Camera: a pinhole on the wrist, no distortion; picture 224 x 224 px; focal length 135.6 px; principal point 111.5 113.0 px. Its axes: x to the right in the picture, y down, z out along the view. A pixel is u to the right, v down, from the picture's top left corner.
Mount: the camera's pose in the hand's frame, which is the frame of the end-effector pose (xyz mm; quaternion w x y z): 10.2 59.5 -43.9 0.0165 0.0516 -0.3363 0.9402
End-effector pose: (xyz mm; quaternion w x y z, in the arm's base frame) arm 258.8 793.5 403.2 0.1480 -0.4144 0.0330 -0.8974
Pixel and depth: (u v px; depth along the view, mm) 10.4 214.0 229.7
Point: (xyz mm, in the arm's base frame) 95.8 946.3 585.6
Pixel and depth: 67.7 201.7 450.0
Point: 120.0 1181.0 679.1
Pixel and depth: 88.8 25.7 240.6
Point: 392.1 759.0 611.2
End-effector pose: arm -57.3 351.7 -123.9 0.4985 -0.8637 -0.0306 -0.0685
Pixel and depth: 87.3 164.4 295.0
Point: 5.8 549.8 18.7
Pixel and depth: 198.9 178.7 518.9
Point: -384.2 790.5 116.1
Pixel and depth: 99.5 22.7 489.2
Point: 105.0 810.2 -370.7
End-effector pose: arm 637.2 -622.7 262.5 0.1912 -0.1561 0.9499 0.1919
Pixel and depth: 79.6 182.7 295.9
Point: 669.0 -825.3 79.2
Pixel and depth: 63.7 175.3 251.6
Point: 628.8 -785.3 100.2
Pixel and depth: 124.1 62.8 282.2
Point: 711.5 -557.6 38.0
